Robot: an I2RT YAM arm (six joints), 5 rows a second.
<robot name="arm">
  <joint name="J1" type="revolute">
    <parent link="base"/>
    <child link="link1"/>
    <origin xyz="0 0 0.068" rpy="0 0 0"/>
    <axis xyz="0 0 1"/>
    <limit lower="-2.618" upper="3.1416"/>
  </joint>
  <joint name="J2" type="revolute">
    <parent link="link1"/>
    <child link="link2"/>
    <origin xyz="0.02 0.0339 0.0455" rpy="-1.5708 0 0"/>
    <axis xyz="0 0 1"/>
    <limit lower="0" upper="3.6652"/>
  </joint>
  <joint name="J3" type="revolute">
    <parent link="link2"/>
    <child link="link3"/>
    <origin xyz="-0.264 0 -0.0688" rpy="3.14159 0 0"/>
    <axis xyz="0 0 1"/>
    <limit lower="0" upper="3.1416"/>
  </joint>
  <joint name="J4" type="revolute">
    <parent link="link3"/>
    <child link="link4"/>
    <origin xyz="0.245 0.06 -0.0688" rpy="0 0 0"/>
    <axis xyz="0 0 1"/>
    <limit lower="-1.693" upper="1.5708"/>
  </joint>
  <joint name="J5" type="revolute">
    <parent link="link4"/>
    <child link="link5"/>
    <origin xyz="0.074 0.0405 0.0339" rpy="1.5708 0 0"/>
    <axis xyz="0 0 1"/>
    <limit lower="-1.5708" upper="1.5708"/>
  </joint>
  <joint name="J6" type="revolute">
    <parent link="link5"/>
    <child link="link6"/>
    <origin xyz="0.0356 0 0.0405" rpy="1.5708 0 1.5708"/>
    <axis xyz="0 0 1"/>
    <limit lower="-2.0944" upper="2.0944"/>
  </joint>
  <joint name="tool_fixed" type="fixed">
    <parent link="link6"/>
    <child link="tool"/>
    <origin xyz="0 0 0" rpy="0 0 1.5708"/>
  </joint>
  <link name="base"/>
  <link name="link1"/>
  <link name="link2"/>
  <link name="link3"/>
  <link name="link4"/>
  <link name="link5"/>
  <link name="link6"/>
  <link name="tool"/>
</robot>
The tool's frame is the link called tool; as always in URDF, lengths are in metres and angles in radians.
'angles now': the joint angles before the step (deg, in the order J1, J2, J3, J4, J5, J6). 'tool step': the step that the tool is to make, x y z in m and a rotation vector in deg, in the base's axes. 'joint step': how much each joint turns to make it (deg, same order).
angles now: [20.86 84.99 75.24 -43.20 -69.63 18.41]
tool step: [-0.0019 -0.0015 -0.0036 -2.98 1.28 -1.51]
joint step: [-0.02 0.00 0.01 -2.64 2.76 -0.40]
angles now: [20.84 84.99 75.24 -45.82 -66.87 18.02]
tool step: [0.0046 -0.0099 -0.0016 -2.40 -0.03 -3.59]
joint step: [-1.95 -0.05 0.01 -0.66 2.80 0.21]
